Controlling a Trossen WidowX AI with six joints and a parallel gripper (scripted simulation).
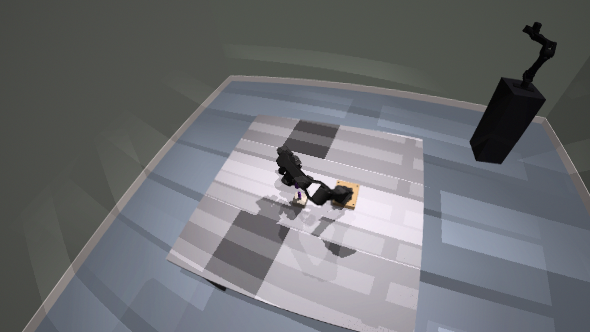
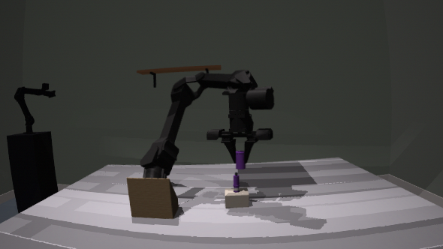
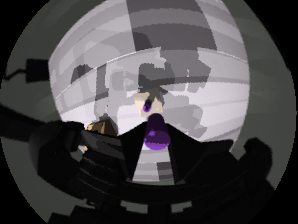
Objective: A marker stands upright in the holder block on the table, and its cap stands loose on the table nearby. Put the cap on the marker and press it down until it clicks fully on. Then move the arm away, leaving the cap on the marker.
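My gripper tip is now 1 cm past the marker, 2 cm to the right of it and 6 cm above it. The rest, counted from my gripper tip: cap 1 cm above; then holder block 1 cm behind, 2 cm to the left, 12 cm below.
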